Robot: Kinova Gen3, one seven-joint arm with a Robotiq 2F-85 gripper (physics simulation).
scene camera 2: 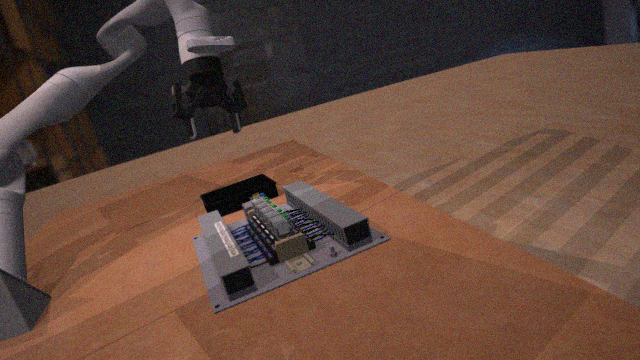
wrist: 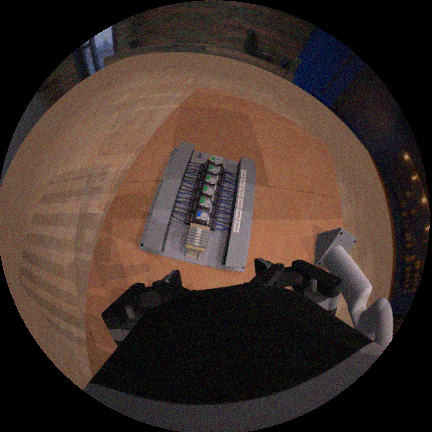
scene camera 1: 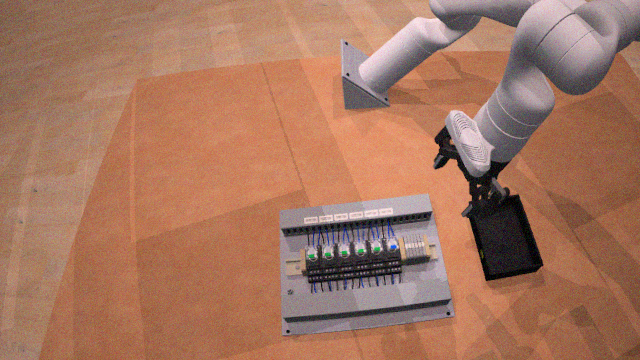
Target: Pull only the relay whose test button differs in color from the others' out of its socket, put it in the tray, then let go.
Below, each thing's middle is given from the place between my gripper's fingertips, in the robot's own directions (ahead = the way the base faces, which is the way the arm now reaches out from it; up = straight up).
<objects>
Now: the grey panel (scene camera 1: 290,247) 18 cm below my hand, 15 cm to the right of it and 5 cm ahead of it.
</objects>
